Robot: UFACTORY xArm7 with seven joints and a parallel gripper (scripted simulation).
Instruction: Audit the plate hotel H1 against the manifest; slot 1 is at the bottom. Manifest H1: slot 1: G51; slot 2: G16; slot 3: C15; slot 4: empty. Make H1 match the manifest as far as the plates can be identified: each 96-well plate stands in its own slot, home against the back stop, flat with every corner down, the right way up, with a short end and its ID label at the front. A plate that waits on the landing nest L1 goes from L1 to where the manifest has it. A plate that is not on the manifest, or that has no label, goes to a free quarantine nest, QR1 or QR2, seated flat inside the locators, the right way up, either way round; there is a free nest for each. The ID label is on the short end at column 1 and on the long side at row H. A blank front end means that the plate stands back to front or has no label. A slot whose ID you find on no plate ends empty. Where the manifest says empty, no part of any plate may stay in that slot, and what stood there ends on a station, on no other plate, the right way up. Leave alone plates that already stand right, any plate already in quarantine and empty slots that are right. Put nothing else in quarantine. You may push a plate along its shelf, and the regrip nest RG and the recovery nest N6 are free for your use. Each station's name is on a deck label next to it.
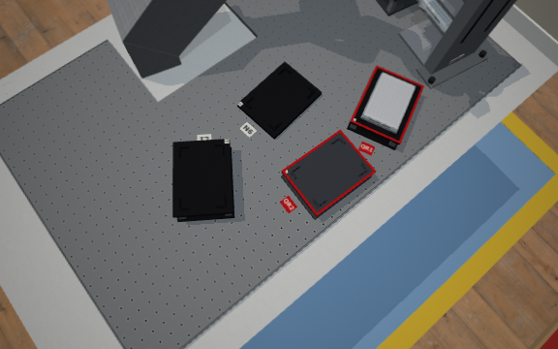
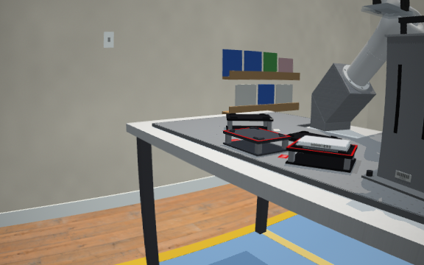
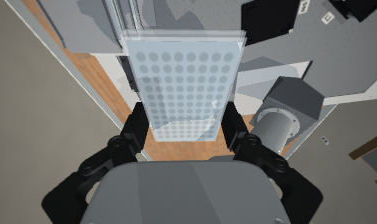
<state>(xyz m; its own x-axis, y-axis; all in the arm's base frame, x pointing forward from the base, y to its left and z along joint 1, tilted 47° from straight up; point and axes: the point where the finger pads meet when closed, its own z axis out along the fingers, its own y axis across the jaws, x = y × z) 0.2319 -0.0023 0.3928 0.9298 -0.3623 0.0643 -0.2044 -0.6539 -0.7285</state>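
The regrip nest RG is 350 mm below my hand, 190 mm to the left of it and 90 mm behind it. The rest, counted from my hand: handle: 170 mm ahead, 130 mm to the left, 60 mm below; H1 deck label: 410 mm below, 250 mm to the left, 60 mm ahead; plate hotel H1: 250 mm below, 170 mm ahead, 130 mm to the left.
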